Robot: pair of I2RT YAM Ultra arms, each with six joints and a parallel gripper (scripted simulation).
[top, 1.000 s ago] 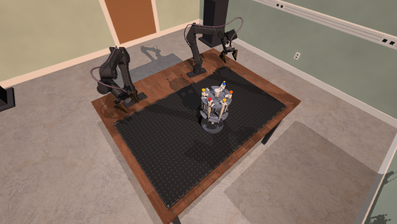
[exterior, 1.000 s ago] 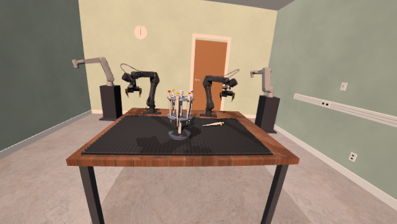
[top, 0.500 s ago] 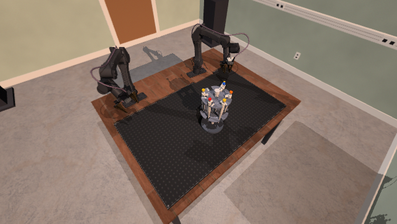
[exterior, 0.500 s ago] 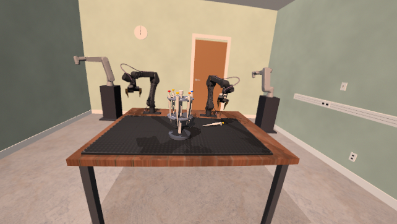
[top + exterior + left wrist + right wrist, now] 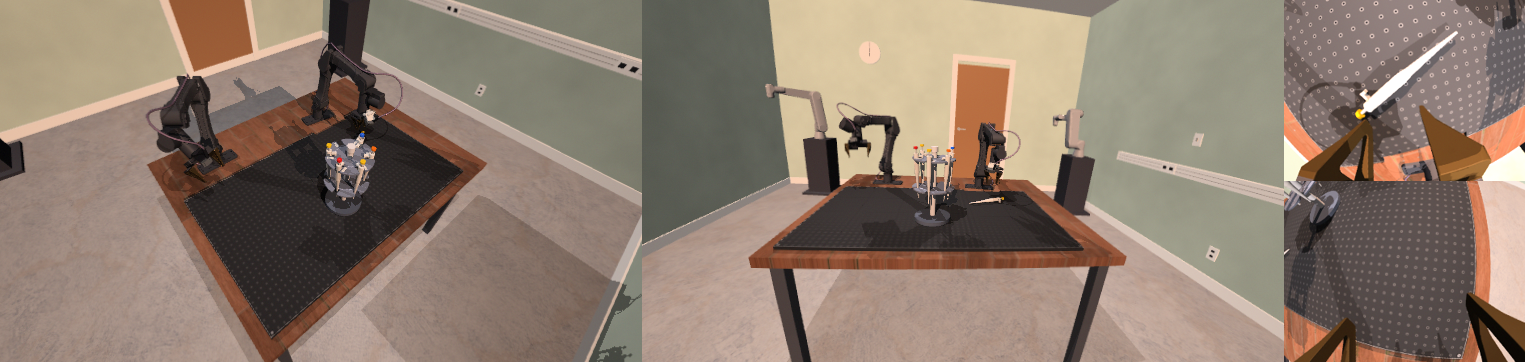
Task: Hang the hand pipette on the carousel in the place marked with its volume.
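My left gripper is now 12 cm above the pipette and 1 cm short of it.
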